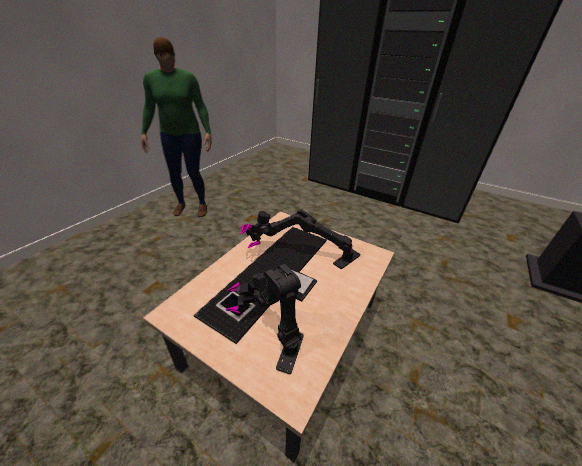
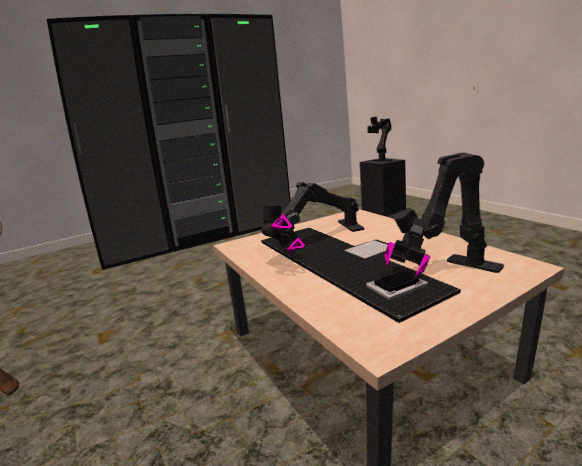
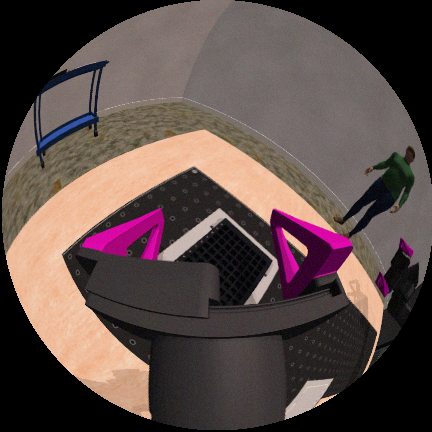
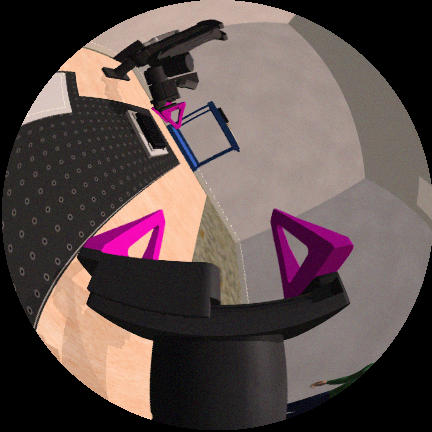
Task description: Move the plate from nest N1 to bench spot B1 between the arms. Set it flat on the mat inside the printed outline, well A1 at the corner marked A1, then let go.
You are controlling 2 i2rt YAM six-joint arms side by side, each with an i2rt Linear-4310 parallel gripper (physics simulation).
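Where they show: left gripper, fingertip midpoint: [image 1: 226, 300] [image 2: 401, 270] [image 3: 216, 214] [image 4: 172, 124]; right gripper, fingertip midpoint: [image 1: 244, 241] [image 2: 297, 236] [image 3: 391, 255] [image 4: 217, 214]; left arm's base, link origin: [image 1: 290, 351] [image 2: 474, 264] [image 4: 115, 74]; right arm's base, link origin: [image 1: 346, 259] [image 2: 350, 225].
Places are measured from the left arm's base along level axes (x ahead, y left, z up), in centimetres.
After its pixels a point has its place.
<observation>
The dark well plate [image 1: 229, 301] @[x 37.0, y -13.4, z 4.0 cm] [image 2: 396, 281] @[x 35.1, y -12.7, z 3.8 cm] [image 3: 235, 260] @[x 36.1, y -14.5, z 3.8 cm] [image 4: 150, 129] @[x 33.7, y -14.4, z 3.7 cm] lies in the white frame of nest N1 [image 1: 226, 313] @[x 35.8, y -7.6, z 2.1 cm] [image 2: 407, 291] @[x 36.3, y -7.9, z 2.1 cm] [image 3: 190, 237] @[x 36.7, y -8.8, z 2.5 cm] at one end of the black perforated board. My left gripper [image 1: 233, 298] @[x 36.3, y -10.2, z 8.8 cm] [image 2: 404, 266] @[x 36.3, y -10.2, z 8.8 cm] [image 3: 216, 214] @[x 36.3, y -10.2, z 8.8 cm] is open above the plate, its magenta fingers apart and empty. My right gripper [image 1: 248, 237] @[x 44.2, y -48.1, z 15.6 cm] [image 2: 290, 233] @[x 44.2, y -48.1, z 15.6 cm] [image 4: 217, 214] @[x 44.2, y -48.1, z 15.6 cm] is open and empty, raised near the board's other end. The pale mat at B1 [image 1: 305, 285] @[x 4.0, y -39.1, z 1.5 cm] [image 2: 367, 248] @[x 10.9, y -41.8, z 1.5 cm] [image 3: 310, 397] [image 4: 49, 97] carries a thin printed outline. The A1 mark is not readable.
The black board [image 1: 225, 329] @[x 32.1, y 0.2, z 1.3 cm] [image 2: 400, 311] @[x 47.0, y -3.9, z 1.3 cm] [image 3: 195, 192] @[x 44.8, y -5.7, z 1.3 cm] runs along the wooden table [image 1: 320, 367] @[x -14.4, y 2.8, z 0.0 cm] [image 2: 345, 325] @[x 60.8, y -13.5, z 0.0 cm]. The pale mat lies beside the board, between the arms' bases. A person in green [image 1: 172, 100] [image 3: 395, 172] stands beyond the table. A blue cart [image 3: 67, 134] [image 4: 185, 147] stands off the table.
</observation>
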